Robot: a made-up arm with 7 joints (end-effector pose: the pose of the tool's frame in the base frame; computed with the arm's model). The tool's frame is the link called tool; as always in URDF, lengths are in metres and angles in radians. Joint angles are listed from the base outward.
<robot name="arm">
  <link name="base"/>
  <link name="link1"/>
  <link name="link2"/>
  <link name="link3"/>
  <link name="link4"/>
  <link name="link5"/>
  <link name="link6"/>
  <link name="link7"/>
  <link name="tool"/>
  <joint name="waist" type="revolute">
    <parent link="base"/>
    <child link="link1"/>
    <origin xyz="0 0 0" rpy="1.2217 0 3.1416"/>
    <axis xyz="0 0 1"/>
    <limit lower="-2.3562" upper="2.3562"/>
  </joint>
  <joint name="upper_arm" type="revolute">
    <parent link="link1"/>
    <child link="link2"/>
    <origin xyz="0 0 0" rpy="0 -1.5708 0"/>
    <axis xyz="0 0 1"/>
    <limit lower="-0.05" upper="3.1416"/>
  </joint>
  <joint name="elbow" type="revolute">
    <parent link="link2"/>
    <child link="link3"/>
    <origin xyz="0 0 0" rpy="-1.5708 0 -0.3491"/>
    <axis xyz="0 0 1"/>
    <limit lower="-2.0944" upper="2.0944"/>
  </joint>
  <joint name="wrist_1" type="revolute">
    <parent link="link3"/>
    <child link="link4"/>
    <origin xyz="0 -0.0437 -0.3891" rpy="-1.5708 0 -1.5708"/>
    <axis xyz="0 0 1"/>
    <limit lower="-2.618" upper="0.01"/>
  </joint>
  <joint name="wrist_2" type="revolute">
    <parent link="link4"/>
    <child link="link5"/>
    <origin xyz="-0.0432 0.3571 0" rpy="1.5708 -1.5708 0"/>
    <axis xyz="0 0 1"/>
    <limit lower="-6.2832" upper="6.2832"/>
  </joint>
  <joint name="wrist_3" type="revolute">
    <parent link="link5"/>
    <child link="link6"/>
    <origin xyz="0 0 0" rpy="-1.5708 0 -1.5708"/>
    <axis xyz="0 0 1"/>
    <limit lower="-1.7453" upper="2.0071"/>
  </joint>
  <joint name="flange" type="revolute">
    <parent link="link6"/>
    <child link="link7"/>
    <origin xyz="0 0 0" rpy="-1.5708 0 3.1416"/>
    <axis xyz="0 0 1"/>
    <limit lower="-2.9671" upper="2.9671"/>
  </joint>
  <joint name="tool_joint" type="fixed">
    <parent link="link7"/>
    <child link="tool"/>
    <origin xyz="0 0 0" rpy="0 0 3.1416"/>
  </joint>
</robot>
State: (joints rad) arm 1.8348 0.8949 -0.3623 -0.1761 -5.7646 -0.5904 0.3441
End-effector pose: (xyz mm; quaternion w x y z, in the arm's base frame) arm -644.2 308.4 231.9 0.8137 0.3589 0.4563 0.0287
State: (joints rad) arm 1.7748 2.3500 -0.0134 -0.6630 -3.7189 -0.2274 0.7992
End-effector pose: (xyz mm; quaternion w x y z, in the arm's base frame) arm 235.4 693.4 -48.7 0.6748 0.3601 -0.4961 0.4110
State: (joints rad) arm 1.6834 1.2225 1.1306 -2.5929 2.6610 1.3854 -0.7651
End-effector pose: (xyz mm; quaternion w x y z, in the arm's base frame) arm 102.8 265.8 -37.4 0.8081 -0.5299 -0.0322 -0.2551
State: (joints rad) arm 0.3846 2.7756 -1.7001 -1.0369 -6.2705 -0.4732 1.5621
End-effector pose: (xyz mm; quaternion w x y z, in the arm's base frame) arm 52.6 523.0 449.1 0.7785 0.5822 0.2334 -0.0197
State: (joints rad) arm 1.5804 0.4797 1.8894 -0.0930 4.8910 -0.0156 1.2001
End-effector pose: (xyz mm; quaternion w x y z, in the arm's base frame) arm -738.0 115.5 60.9 0.4089 0.6676 0.3231 0.5318
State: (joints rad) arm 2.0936 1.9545 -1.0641 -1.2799 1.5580 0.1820 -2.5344
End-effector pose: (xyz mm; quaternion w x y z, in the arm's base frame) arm -357.2 512.2 182.9 0.1973 -0.6708 0.4402 -0.5634
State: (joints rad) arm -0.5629 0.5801 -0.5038 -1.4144 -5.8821 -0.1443 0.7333
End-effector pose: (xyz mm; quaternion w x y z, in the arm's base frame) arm 564.8 20.2 -264.6 0.6241 -0.3454 -0.6979 -0.0637
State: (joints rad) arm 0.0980 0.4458 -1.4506 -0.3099 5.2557 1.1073 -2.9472
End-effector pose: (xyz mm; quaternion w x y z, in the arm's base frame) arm -60.0 219.5 -715.4 0.7744 0.1903 -0.5107 0.3212
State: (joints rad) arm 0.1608 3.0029 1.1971 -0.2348 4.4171 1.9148 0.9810
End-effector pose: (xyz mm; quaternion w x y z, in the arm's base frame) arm 142.0 29.8 737.1 0.6189 -0.6089 0.1693 -0.4664
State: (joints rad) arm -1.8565 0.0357 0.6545 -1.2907 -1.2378 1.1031 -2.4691
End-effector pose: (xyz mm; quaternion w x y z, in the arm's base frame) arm 466.8 -102.3 438.6 0.4063 0.7751 0.0585 -0.4803
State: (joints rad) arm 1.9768 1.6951 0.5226 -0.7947 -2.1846 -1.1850 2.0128
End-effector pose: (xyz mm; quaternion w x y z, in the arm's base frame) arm -109.1 712.4 39.9 0.6042 0.1526 0.7669 -0.1531
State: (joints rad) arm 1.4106 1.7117 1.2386 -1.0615 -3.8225 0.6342 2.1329
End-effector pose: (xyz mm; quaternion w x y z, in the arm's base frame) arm 200.1 640.6 150.0 0.0014 0.4919 0.1868 -0.8504
